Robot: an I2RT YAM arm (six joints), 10 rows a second.
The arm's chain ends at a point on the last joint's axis. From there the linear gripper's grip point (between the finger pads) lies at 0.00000 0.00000 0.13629 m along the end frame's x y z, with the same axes.
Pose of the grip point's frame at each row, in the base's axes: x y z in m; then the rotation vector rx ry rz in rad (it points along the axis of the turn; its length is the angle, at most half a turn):
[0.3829 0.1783 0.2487 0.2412 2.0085 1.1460]
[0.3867 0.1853 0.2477 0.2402 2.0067 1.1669]
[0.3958 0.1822 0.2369 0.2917 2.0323 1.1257]
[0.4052 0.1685 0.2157 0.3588 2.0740 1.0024]
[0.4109 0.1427 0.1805 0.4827 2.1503 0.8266]
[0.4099 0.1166 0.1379 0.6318 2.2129 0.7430]
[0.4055 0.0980 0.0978 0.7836 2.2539 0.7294]
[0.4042 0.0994 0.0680 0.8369 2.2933 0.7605]
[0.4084 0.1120 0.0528 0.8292 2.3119 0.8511]
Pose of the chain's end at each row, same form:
[0.2853 0.0908 0.2862 0.2412 2.0085 1.1460]
[0.2901 0.0963 0.2843 0.2402 2.0067 1.1669]
[0.2971 0.0979 0.2784 0.2917 2.0323 1.1257]
[0.3021 0.0956 0.2671 0.3588 2.0740 1.0024]
[0.3059 0.0879 0.2480 0.4827 2.1503 0.8266]
[0.3082 0.0731 0.2176 0.6318 2.2129 0.7430]
[0.3089 0.0591 0.1857 0.7836 2.2539 0.7294]
[0.3124 0.0573 0.1595 0.8369 2.2933 0.7605]
[0.3194 0.0607 0.1424 0.8292 2.3119 0.8511]

